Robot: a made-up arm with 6 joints. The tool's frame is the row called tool.
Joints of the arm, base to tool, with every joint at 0 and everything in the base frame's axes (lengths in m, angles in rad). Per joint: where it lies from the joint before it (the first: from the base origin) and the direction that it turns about. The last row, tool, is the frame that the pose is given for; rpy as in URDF.
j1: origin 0 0 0.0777 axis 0 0 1
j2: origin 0 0 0 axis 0.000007 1 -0.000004
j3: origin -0.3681 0 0.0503 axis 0.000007 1 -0.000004
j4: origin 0.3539 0 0.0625 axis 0.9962 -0.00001 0.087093
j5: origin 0 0 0 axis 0.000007 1 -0.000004
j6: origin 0.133 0 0.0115 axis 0.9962 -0.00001 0.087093
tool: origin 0 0 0 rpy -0.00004 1.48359 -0.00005
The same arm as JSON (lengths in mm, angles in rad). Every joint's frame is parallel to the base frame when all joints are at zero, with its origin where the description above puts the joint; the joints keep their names.
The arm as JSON. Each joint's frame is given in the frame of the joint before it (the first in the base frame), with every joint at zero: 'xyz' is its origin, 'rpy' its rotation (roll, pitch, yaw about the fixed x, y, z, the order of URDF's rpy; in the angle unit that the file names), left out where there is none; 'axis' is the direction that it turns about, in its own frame. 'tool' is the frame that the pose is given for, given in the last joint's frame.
{
  "units": {
    "length": "mm",
    "angle": "rad"
  },
  "joints": [
    {
      "name": "j1",
      "type": "revolute",
      "origin": {
        "xyz": [
          0.0,
          0.0,
          77.7
        ]
      },
      "axis": "+z"
    },
    {
      "name": "j2",
      "type": "revolute",
      "origin": {
        "xyz": [
          0.0,
          0.0,
          0.0
        ]
      },
      "axis": "+y"
    },
    {
      "name": "j3",
      "type": "revolute",
      "origin": {
        "xyz": [
          -368.1,
          0.0,
          50.3
        ]
      },
      "axis": "+y"
    },
    {
      "name": "j4",
      "type": "revolute",
      "origin": {
        "xyz": [
          353.9,
          0.0,
          62.5
        ]
      },
      "axis": [
        0.9962,
        0.0,
        0.0871
      ]
    },
    {
      "name": "j5",
      "type": "revolute",
      "origin": {
        "xyz": [
          0.0,
          0.0,
          0.0
        ]
      },
      "axis": "+y"
    },
    {
      "name": "j6",
      "type": "revolute",
      "origin": {
        "xyz": [
          133.0,
          0.0,
          11.5
        ]
      },
      "axis": [
        0.9962,
        0.0,
        0.0871
      ]
    }
  ],
  "tool": {
    "origin": {
      "xyz": [
        0.0,
        0.0,
        0.0
      ],
      "rpy": [
        0.0,
        1.4836,
        -0.0001
      ]
    }
  }
}

